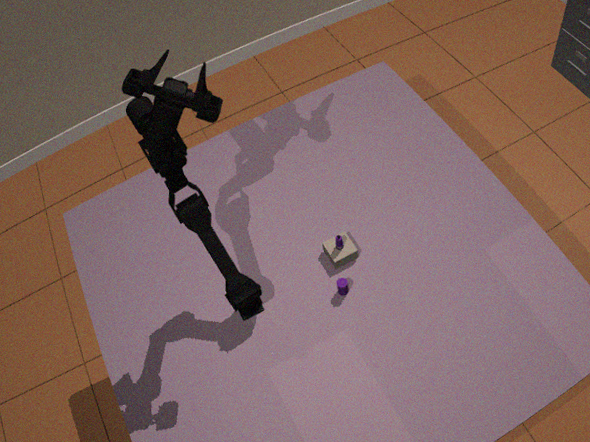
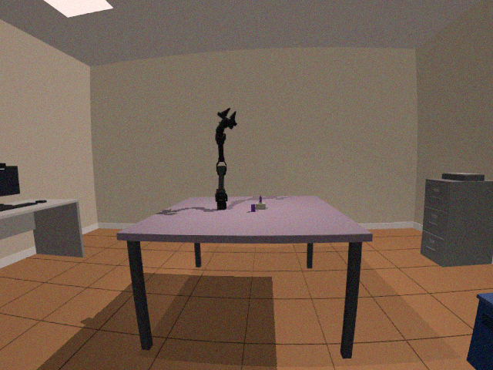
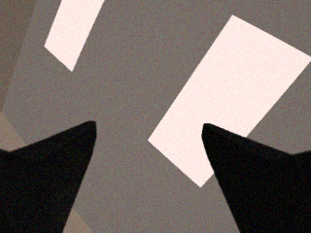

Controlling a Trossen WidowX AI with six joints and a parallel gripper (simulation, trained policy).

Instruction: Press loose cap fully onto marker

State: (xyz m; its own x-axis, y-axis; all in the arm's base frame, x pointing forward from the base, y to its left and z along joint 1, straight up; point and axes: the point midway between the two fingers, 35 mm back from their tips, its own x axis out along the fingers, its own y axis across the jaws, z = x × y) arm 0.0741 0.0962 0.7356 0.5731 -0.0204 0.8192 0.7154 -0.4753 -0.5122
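Right now my gripper tip is 15 cm short of the purple cap, 19 cm to the left of it and 74 cm above it. From my gripper tip the other things lie so: beige holder block: 20 cm ahead, 8 cm to the right, 74 cm below; then purple marker: 20 cm ahead, 8 cm to the right, 69 cm below.
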